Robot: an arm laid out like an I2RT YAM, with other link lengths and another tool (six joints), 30 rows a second.
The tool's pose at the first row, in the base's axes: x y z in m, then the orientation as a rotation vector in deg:
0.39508 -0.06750 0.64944 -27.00 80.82 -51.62
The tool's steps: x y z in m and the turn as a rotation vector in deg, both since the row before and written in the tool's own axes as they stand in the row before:
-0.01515 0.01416 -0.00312 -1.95 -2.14 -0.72
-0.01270 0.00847 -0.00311 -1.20 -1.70 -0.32
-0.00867 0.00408 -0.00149 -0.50 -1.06 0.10
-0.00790 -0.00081 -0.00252 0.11 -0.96 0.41
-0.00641 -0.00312 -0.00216 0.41 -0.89 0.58
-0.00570 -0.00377 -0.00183 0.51 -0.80 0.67
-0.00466 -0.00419 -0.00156 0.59 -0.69 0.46
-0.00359 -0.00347 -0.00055 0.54 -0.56 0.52
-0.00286 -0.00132 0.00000 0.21 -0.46 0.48
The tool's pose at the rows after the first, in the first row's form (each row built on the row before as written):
0.39691 -0.04667 0.64789 -29.83 79.76 -50.14
0.39636 -0.03113 0.64880 -31.61 78.76 -48.98
0.39589 -0.02164 0.65072 -32.30 78.06 -48.17
0.39328 -0.01557 0.65580 -32.26 77.21 -47.54
0.39046 -0.01217 0.66180 -31.84 76.31 -46.99
0.38773 -0.00983 0.66789 -31.24 75.46 -46.46
0.38511 -0.00866 0.67367 -30.69 74.63 -46.19
0.38359 -0.00800 0.67841 -30.09 73.96 -45.89
0.38308 -0.00663 0.68120 -29.75 73.52 -45.46

